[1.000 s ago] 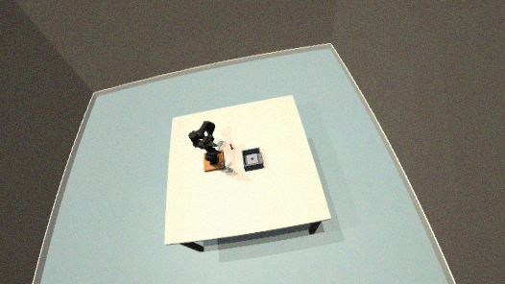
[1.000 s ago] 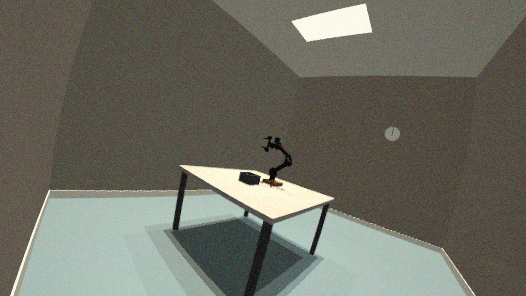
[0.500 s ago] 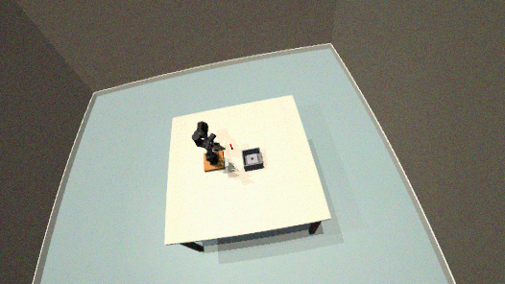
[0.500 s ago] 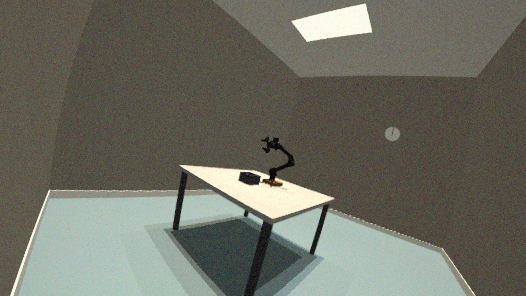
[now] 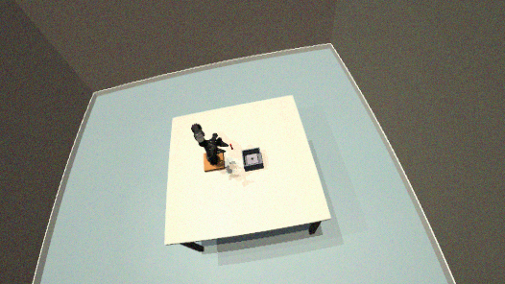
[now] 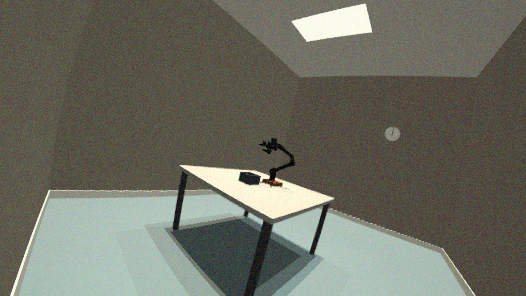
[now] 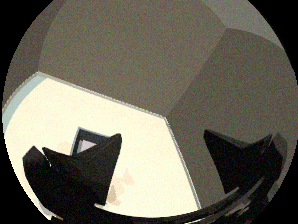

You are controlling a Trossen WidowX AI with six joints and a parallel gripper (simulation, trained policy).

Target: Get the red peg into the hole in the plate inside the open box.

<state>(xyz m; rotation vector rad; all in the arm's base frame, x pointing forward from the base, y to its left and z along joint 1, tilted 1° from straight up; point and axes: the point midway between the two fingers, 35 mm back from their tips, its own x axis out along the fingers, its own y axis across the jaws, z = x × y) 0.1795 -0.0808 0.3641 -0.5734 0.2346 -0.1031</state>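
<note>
The red peg lies 36 cm below my gripper tip, 24 cm to the left of it and 7 cm behind it. Also, from my gripper tip: pale plate: 35 cm below, 13 cm ahead, 10 cm to the left; dark box: 37 cm below, 13 cm ahead, 10 cm to the left.
</note>
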